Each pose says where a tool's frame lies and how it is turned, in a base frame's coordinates. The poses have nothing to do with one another.
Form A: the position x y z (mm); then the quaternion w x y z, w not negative.
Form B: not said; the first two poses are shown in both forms.
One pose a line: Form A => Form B
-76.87 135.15 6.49 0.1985 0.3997 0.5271 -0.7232 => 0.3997 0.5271 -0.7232 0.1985 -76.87 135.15 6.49
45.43 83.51 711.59 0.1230 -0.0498 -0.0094 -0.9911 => -0.0498 -0.0094 -0.9911 0.1230 45.43 83.51 711.59
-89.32 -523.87 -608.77 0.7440 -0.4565 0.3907 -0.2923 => -0.4565 0.3907 -0.2923 0.7440 -89.32 -523.87 -608.77
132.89 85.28 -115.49 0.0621 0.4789 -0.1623 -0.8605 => 0.4789 -0.1623 -0.8605 0.0621 132.89 85.28 -115.49
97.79 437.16 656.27 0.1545 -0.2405 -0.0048 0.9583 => -0.2405 -0.0048 0.9583 0.1545 97.79 437.16 656.27
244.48 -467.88 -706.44 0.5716 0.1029 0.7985 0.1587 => 0.1029 0.7985 0.1587 0.5716 244.48 -467.88 -706.44
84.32 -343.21 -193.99 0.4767 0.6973 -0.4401 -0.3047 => 0.6973 -0.4401 -0.3047 0.4767 84.32 -343.21 -193.99
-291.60 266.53 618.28 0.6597 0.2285 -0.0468 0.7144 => 0.2285 -0.0468 0.7144 0.6597 -291.60 266.53 618.28
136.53 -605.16 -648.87 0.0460 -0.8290 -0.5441 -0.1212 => -0.8290 -0.5441 -0.1212 0.0460 136.53 -605.16 -648.87
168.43 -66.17 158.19 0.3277 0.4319 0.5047 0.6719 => 0.4319 0.5047 0.6719 0.3277 168.43 -66.17 158.19
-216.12 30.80 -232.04 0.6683 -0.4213 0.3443 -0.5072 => -0.4213 0.3443 -0.5072 0.6683 -216.12 30.80 -232.04
